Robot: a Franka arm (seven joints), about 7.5 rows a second.
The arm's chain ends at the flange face. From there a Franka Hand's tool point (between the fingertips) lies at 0.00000 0.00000 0.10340 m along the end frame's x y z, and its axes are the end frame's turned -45 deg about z.
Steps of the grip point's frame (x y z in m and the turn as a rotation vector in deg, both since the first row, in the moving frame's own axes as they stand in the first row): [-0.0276, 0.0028, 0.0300, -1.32, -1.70, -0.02]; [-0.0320, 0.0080, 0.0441, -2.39, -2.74, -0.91]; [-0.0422, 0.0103, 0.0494, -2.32, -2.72, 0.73]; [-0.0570, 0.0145, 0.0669, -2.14, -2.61, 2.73]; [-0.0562, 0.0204, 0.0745, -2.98, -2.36, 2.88]
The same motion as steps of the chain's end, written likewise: [-0.0171, 0.0176, 0.0301, -2.14, -0.27, -0.02]; [-0.0166, 0.0217, 0.0443, -3.63, -0.25, -0.91]; [-0.0220, 0.0307, 0.0496, -3.56, -0.28, 0.73]; [-0.0293, 0.0445, 0.0671, -3.36, -0.33, 2.73]; [-0.0259, 0.0473, 0.0747, -3.78, 0.44, 2.88]
